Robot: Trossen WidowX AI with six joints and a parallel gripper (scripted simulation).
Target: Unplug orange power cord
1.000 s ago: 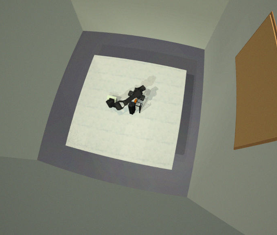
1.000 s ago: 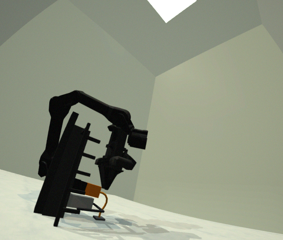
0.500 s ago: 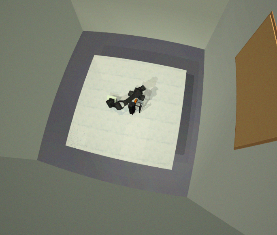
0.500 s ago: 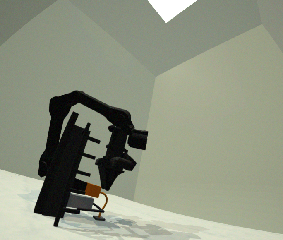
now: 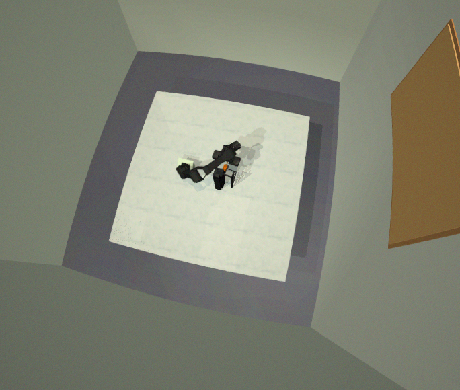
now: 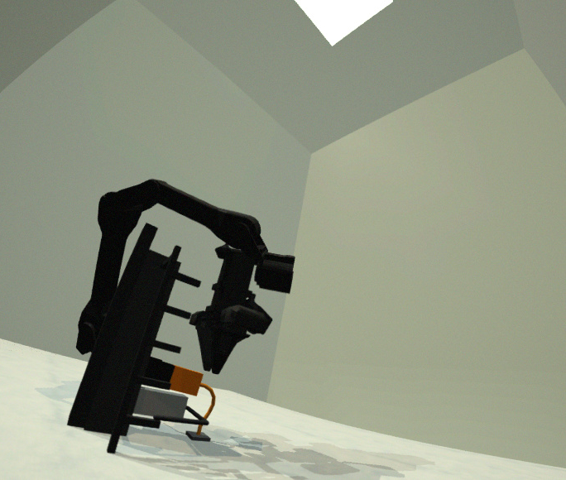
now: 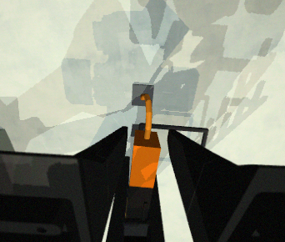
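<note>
Now: gripper tip 60 mm to the left of the orange plug and 10 mm above it. Round my gripper tip: dark pad: 100 mm below, 10 mm to the left.
</note>
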